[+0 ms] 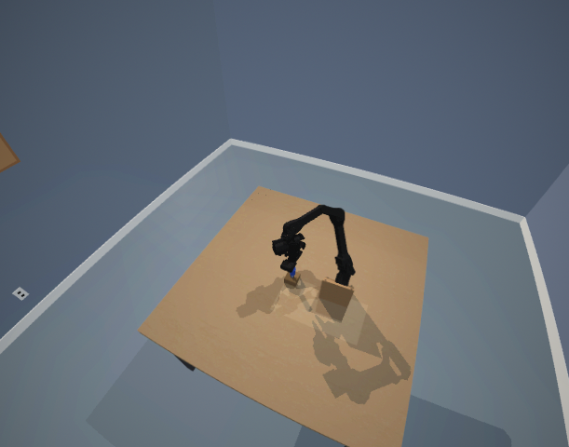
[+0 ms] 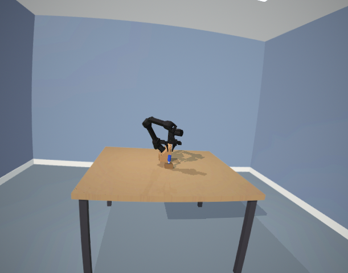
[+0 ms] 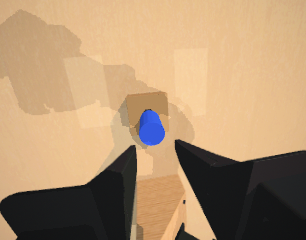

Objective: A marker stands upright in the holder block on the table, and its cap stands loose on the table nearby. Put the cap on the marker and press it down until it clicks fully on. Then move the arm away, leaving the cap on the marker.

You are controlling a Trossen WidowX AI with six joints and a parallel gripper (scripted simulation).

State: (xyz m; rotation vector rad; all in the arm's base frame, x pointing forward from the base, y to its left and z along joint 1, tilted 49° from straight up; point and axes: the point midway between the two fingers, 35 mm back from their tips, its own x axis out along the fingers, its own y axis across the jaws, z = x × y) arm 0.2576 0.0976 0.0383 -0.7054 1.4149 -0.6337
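Right now the blue cap is 6 cm below my gripper tip. Round my gripper tip: holder block 13 cm below.
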